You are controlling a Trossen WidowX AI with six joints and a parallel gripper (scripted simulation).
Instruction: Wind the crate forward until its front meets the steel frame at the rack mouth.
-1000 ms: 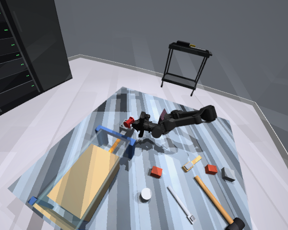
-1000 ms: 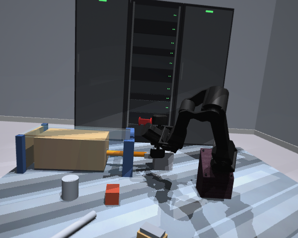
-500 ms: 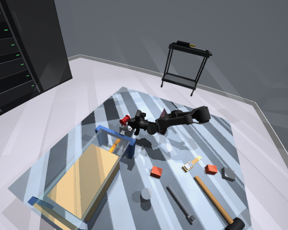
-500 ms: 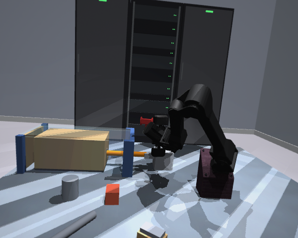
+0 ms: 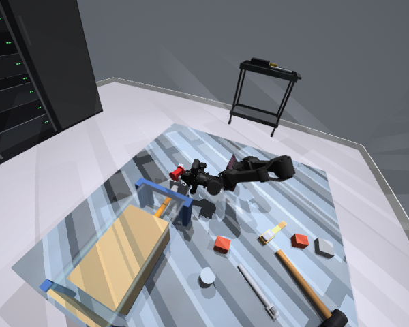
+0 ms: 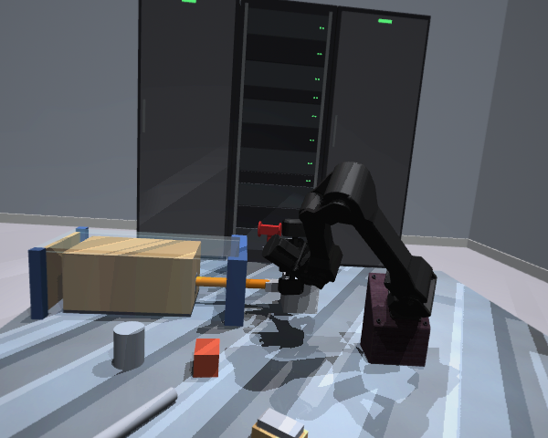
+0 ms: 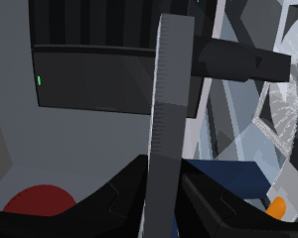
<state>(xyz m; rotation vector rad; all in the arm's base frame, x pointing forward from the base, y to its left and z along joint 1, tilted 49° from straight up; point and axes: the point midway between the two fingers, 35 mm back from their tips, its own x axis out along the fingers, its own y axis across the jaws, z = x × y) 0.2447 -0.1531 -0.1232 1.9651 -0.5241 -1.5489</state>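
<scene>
My gripper tip is now 40 mm below the red knob, 40 mm short of it and 30 mm to the right of it. From my gripper tip the other things lie so: crank handle: 10 mm to the left, 10 mm ahead, 10 mm above; then grey winch: 130 mm below, 60 mm behind, 20 mm to the right; then frame: 110 mm ahead, 60 mm below, 10 mm to the left.
</scene>
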